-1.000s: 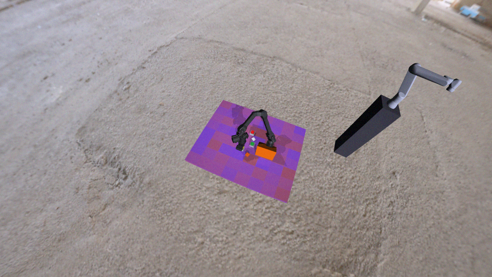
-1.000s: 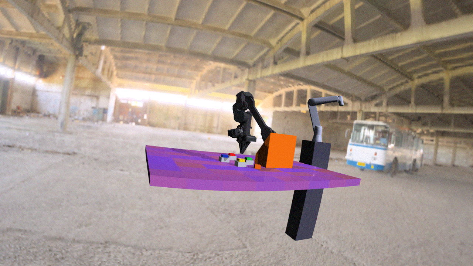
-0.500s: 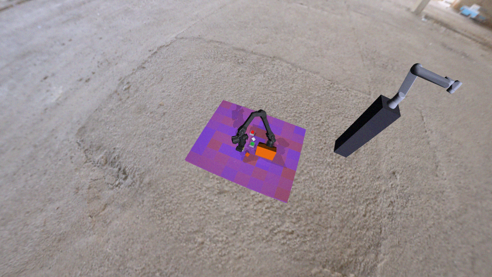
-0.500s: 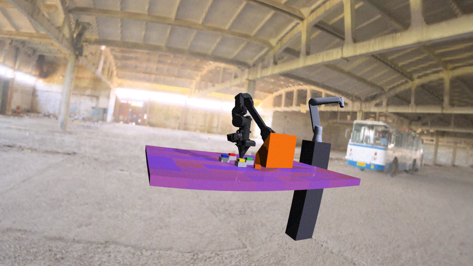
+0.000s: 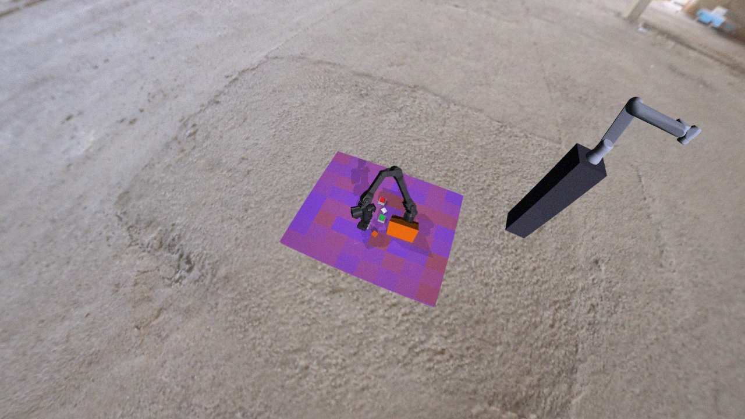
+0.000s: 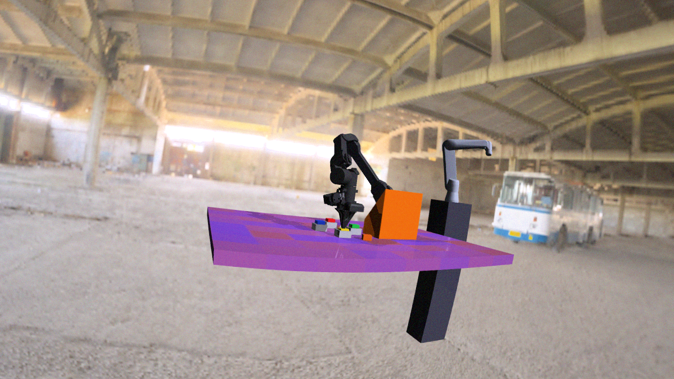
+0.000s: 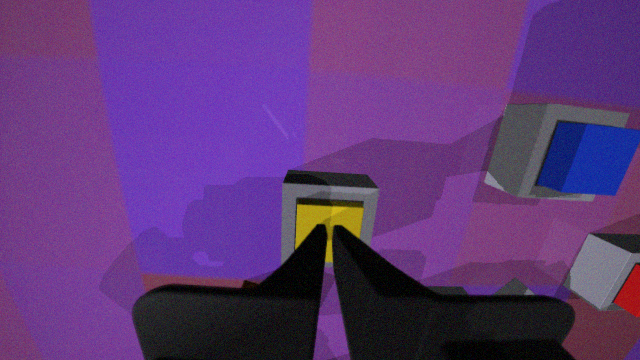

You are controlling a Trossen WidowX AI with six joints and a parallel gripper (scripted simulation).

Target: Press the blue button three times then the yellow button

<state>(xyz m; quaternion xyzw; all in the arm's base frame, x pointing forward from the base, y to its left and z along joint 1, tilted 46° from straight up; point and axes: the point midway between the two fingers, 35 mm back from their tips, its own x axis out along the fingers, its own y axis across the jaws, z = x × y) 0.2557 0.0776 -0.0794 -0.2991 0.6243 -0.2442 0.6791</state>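
Right now my gripper tip is 1 cm above the yellow button. From my gripper tip the other things lie so: green button 8 cm behind, 9 cm to the right; small orange block 8 cm behind, 4 cm to the left, 2 cm below; blue button 5 cm ahead, 12 cm to the right.
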